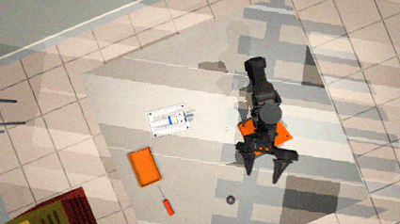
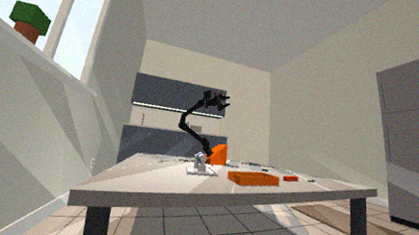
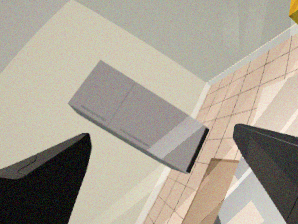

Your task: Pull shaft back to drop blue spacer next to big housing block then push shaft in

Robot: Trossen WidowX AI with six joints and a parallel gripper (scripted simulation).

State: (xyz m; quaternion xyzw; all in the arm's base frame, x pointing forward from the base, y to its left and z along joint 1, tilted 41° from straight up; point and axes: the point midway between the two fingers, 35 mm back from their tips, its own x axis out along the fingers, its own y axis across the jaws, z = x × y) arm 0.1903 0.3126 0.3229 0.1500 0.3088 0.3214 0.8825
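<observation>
Right now the dark shaft is 180 mm ahead of my gripper tip, 290 mm to the right of it and 460 mm below it. The rest, counted from my gripper tip: orange tray (490 mm ahead, 130 mm to the right, 530 mm below); blue spacer (230 mm ahead, 300 mm to the right, 460 mm below).
</observation>
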